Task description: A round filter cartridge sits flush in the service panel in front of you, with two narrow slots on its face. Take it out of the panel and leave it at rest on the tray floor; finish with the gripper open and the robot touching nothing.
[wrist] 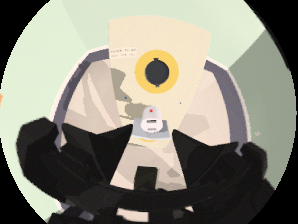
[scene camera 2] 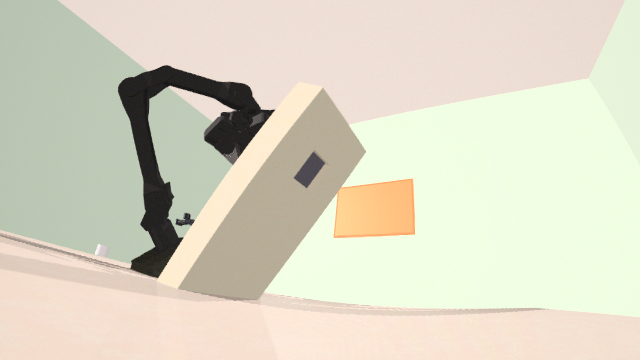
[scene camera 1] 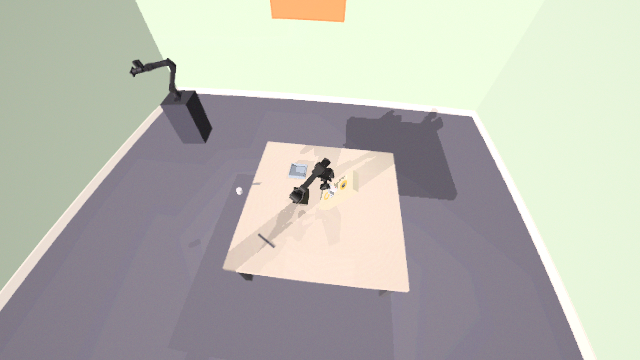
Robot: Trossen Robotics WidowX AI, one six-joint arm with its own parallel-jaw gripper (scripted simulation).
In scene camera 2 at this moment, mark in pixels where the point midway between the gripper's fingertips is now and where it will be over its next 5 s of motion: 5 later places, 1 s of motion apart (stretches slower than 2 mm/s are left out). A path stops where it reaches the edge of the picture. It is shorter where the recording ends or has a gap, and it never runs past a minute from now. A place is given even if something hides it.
The gripper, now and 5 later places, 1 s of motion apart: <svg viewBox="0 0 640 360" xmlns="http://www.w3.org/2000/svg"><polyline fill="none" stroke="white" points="251,174 253,192 257,157 281,180 277,211 239,250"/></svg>
